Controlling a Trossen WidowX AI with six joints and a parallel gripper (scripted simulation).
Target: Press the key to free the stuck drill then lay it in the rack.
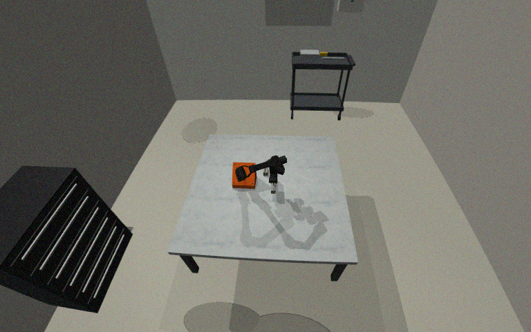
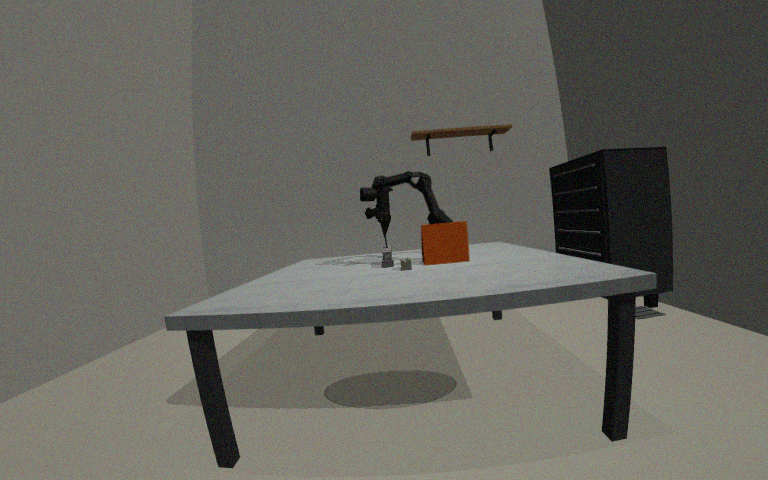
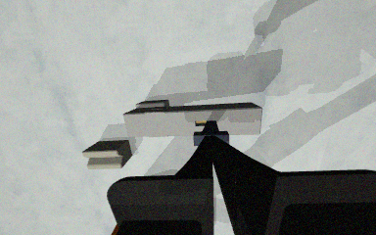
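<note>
Now: gripper tip 80 mm above the drill, 50 mm to the right of it and 10 mm past it. Round my gripper tip: grey grooved block (180 mm to the left, 120 mm below, 110 mm behind).
</note>
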